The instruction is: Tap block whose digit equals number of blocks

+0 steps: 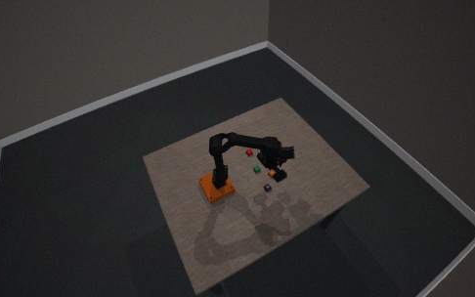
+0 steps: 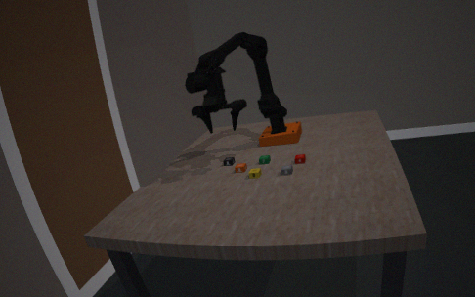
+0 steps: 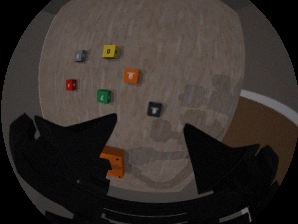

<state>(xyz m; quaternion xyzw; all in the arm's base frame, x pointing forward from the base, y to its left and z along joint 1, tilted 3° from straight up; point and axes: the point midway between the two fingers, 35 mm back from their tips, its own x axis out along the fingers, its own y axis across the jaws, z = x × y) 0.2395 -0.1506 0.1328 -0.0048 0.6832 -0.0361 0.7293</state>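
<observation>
The black block lies 120 mm below my gripper tip, 20 mm behind it and 10 mm to the right of it. Round my gripper tip: yellow block: 120 mm below, 110 mm to the left, 110 mm ahead; green block: 130 mm to the left, 120 mm below; orange block: 120 mm below, 50 mm to the left, 50 mm ahead.
</observation>
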